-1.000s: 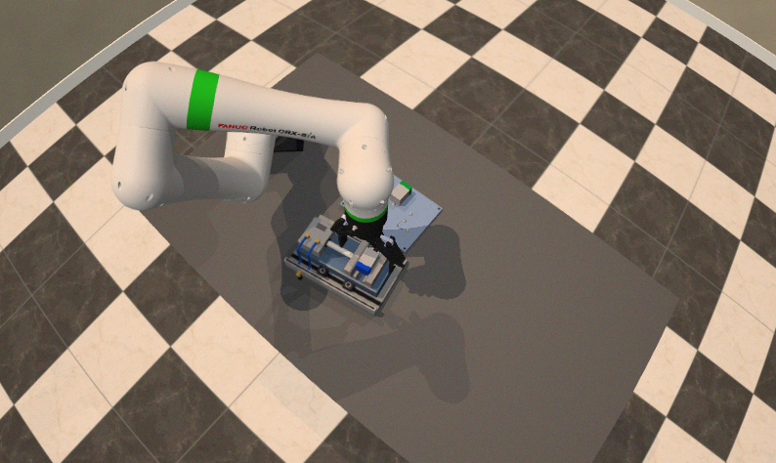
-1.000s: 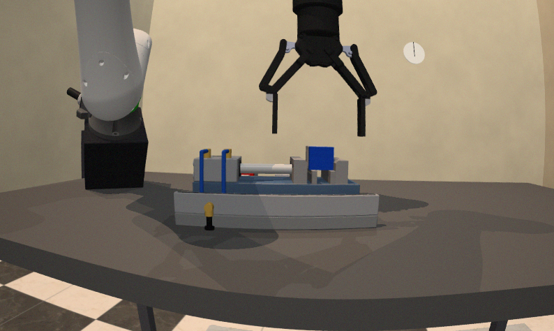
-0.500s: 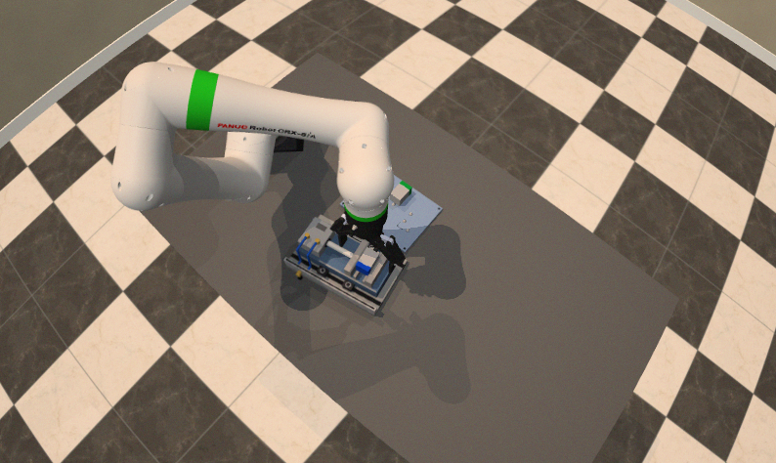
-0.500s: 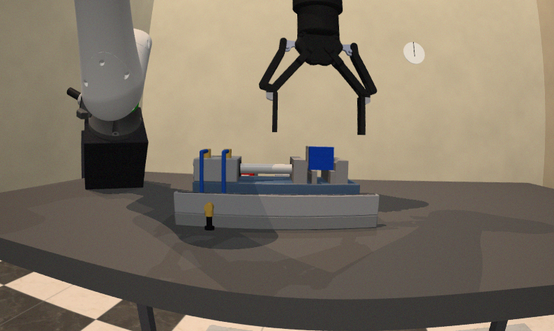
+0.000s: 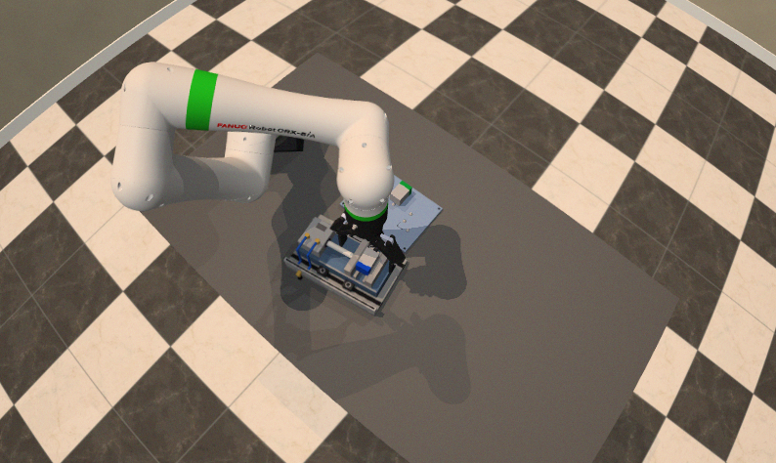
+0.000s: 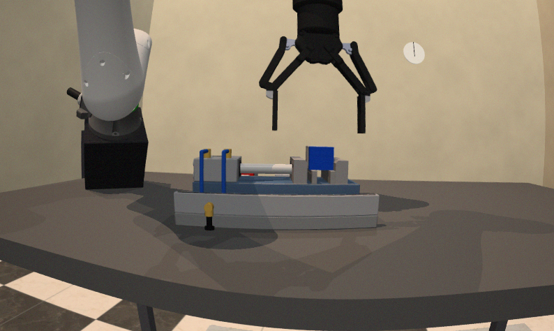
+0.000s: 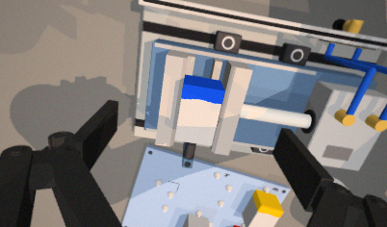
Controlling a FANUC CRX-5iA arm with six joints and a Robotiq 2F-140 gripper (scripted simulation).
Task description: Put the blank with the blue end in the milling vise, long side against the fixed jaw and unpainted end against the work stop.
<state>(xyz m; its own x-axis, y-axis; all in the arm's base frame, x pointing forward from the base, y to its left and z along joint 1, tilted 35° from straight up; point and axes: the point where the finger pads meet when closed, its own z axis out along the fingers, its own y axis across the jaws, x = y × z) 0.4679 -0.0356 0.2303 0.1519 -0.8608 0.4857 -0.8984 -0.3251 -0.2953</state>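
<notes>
Right now my hand is 5 cm above the blue-ended blank. Round my hand: fixed jaw: 7 cm below, 3 cm ahead, 1 cm to the left; then moving jaw: 7 cm below, 3 cm behind, 1 cm to the right; then work stop: 6 cm below, 5 cm to the left, 1 cm behind.
</notes>
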